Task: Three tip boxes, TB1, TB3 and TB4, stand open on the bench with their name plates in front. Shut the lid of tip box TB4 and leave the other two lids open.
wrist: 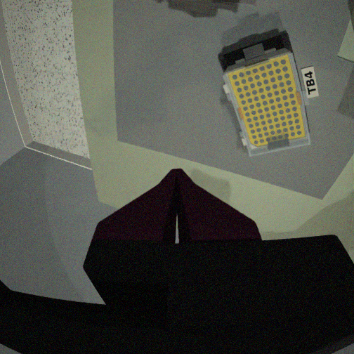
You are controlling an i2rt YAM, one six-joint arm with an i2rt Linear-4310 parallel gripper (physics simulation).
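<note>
Tip box TB4 (pixel 267 102) stands at the upper right of the wrist view, with a yellow perforated rack inside. A clear, greyish lid (pixel 280 146) lies over the rack and looks flat and down; its rim shows along the rack's edges. Whether it is fully seated cannot be told. The name plate TB4 (pixel 310 82) stands along the box's right side. My gripper (pixel 176 177) is shut and empty, lower left of the box and apart from it. Tip boxes TB1 and TB3 do not show in this view.
A speckled, pale surface with a raised rim (pixel 47 75) is at the upper left. A pale green band (pixel 92 100) runs beside it. Dark shadows lie at the top edge and above the box. Part of a pale green area shows at the right edge.
</note>
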